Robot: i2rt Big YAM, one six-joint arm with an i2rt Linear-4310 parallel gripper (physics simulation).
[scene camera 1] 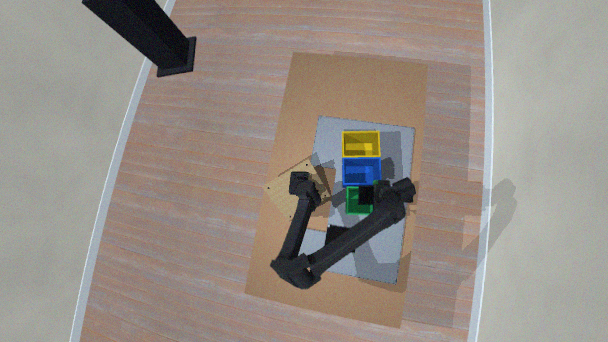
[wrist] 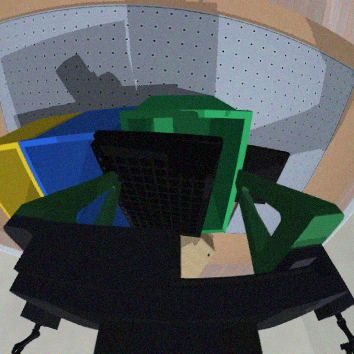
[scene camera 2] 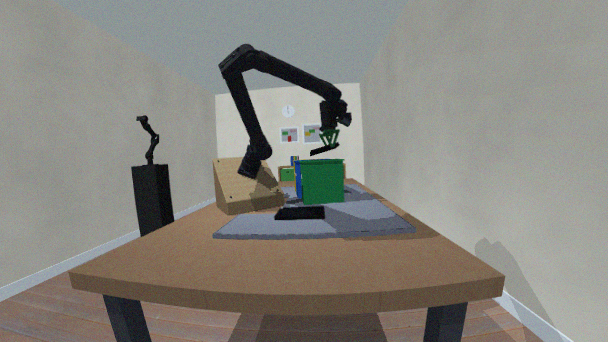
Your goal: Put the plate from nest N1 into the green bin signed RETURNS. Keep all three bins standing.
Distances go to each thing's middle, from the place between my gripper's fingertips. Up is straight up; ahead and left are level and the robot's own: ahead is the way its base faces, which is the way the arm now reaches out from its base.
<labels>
Now: the green bin [scene camera 2: 322,181] 140 mm below my hand and 50 mm behind it. The rest, counted from my hand: yellow bin [scene camera 1: 354,143] (270 mm to the left, 140 mm below, 50 mm behind); flat black plate [wrist: 166,178] (20 mm to the left, 20 mm behind); blue bin [scene camera 1: 360,171] (140 mm to the left, 140 mm below, 60 mm behind).
</labels>
